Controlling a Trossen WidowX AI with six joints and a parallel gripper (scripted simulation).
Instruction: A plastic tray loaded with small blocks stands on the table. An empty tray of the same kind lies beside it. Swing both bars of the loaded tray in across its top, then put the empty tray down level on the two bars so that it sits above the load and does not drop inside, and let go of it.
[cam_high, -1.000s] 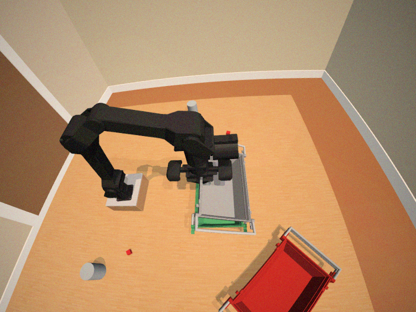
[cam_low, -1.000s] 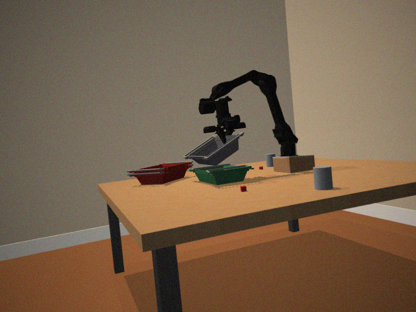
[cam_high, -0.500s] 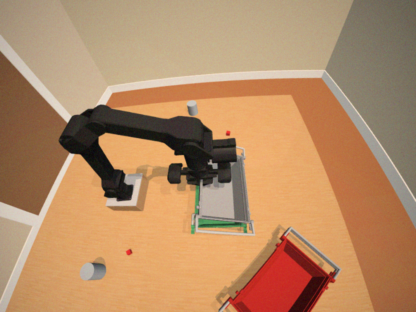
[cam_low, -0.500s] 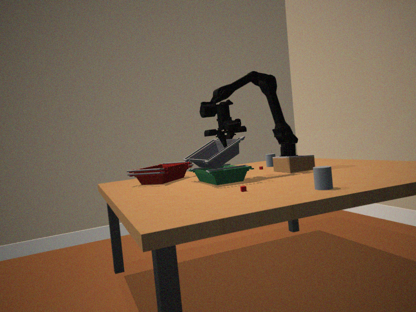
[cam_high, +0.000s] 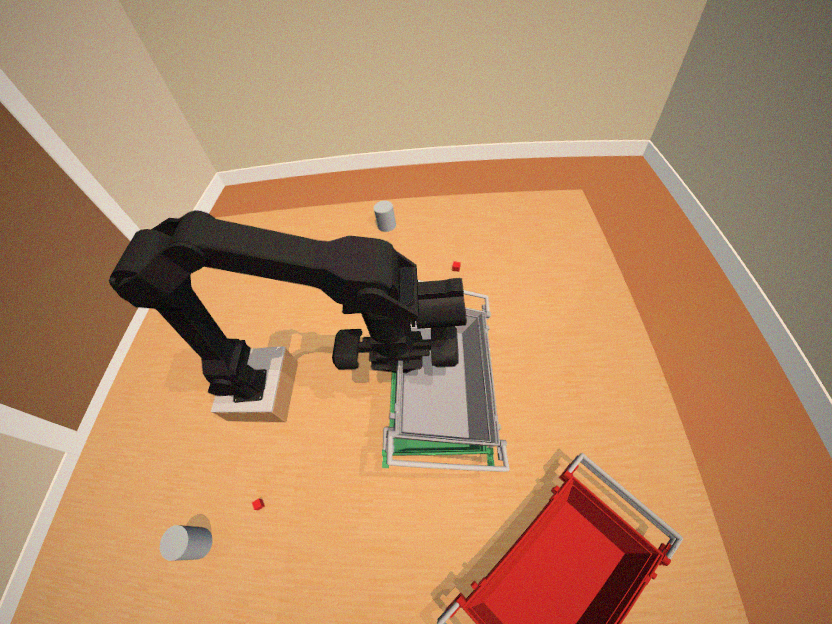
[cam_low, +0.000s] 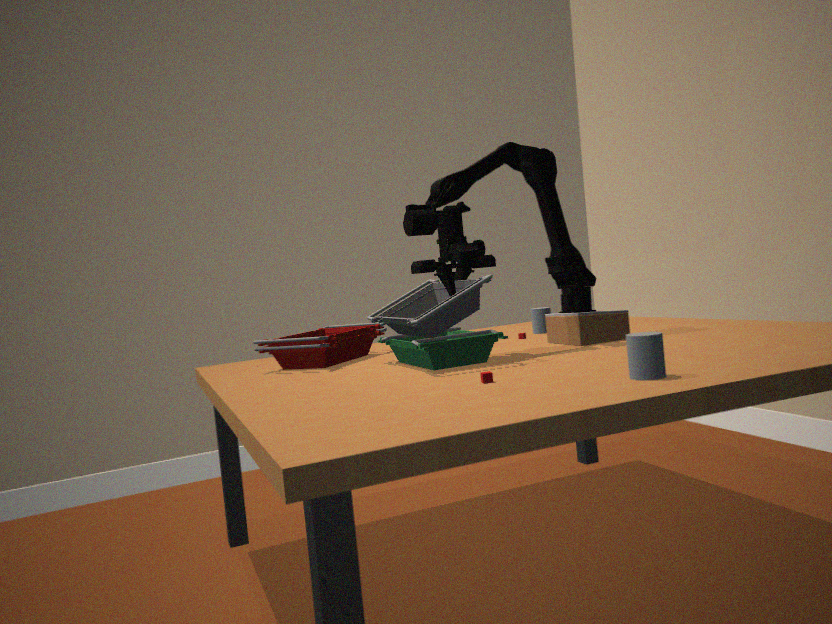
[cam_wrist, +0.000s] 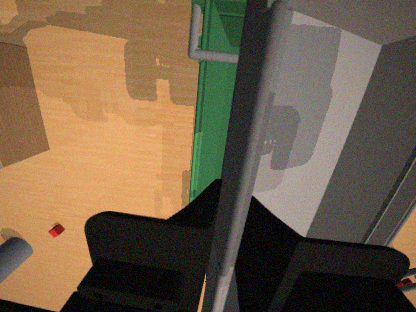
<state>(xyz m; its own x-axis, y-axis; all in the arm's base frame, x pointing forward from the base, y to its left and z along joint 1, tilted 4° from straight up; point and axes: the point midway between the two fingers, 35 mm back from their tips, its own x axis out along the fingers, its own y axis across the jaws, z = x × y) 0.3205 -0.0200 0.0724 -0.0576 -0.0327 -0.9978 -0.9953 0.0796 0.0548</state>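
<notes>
Now: the grey tray 7 cm ahead of my gripper tip. The rest, counted from my gripper tip: red block 30 cm behind, 19 cm to the right, 12 cm below.
</notes>
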